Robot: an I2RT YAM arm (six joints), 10 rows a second.
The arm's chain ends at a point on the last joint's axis. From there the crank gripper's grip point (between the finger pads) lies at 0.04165 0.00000 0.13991 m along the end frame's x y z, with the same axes.
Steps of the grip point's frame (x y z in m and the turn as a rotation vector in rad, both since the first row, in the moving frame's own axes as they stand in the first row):
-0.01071 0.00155 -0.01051 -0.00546 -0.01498 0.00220
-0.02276 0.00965 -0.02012 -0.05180 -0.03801 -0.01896
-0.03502 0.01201 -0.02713 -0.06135 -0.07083 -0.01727
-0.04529 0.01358 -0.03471 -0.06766 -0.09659 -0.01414
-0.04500 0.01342 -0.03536 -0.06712 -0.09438 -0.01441
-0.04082 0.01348 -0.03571 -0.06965 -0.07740 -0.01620
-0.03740 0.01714 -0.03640 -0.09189 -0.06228 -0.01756
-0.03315 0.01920 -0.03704 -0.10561 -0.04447 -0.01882
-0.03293 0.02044 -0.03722 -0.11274 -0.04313 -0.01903
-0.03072 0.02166 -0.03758 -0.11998 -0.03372 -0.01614
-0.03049 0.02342 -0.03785 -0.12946 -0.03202 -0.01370
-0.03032 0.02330 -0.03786 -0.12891 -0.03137 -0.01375
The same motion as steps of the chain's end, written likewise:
-0.00861 0.00070 -0.01112 -0.00546 -0.01498 0.00220
-0.01748 0.00311 -0.02143 -0.05180 -0.03801 -0.01896
-0.02509 0.00398 -0.02948 -0.06135 -0.07083 -0.01727
-0.03168 0.00449 -0.03777 -0.06766 -0.09659 -0.01414
-0.03170 0.00442 -0.03836 -0.06712 -0.09438 -0.01441
-0.02996 0.00423 -0.03819 -0.06965 -0.07740 -0.01620
-0.02873 0.00485 -0.03816 -0.09189 -0.06228 -0.01756
-0.02703 0.00508 -0.03801 -0.10561 -0.04447 -0.01882
-0.02701 0.00534 -0.03804 -0.11274 -0.04313 -0.01903
-0.02612 0.00547 -0.03794 -0.11998 -0.03372 -0.01614
-0.02612 0.00581 -0.03797 -0.12946 -0.03202 -0.01370
-0.02604 0.00577 -0.03797 -0.12891 -0.03137 -0.01375

